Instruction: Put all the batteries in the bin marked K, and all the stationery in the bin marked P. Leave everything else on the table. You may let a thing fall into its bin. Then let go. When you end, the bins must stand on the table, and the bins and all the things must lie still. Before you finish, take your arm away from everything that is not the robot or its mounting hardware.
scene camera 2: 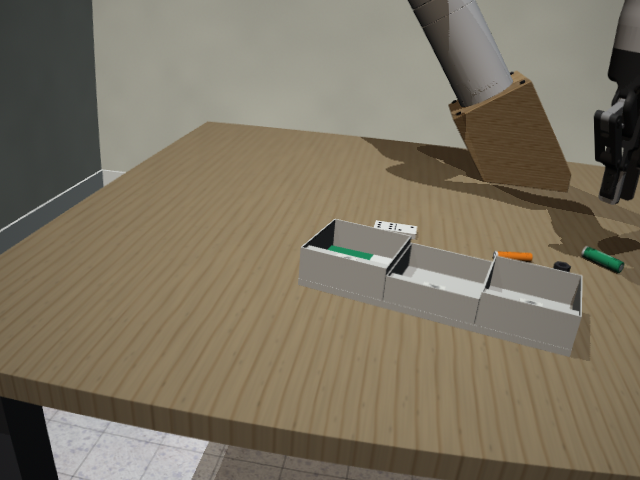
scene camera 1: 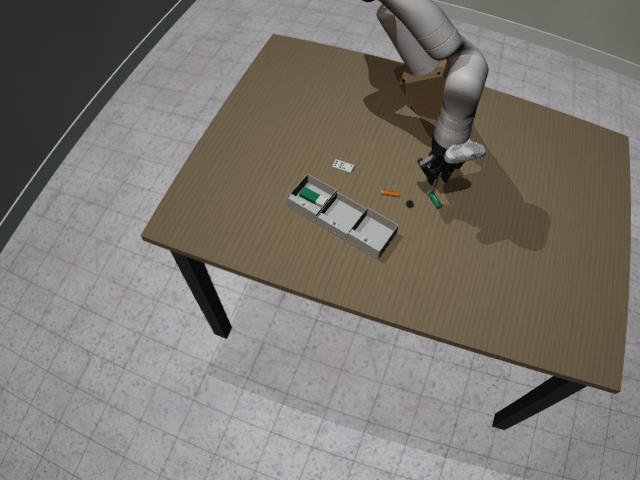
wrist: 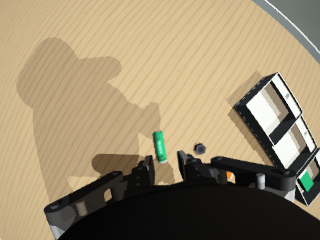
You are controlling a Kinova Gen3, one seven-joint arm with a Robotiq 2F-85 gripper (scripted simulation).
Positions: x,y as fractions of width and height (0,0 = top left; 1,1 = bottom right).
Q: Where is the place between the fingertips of my gripper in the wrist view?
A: At 0.52,0.67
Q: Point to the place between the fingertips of my gripper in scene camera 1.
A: At 0.69,0.38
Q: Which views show my gripper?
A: Scene camera 2, scene camera 1 and the wrist view: all of them.
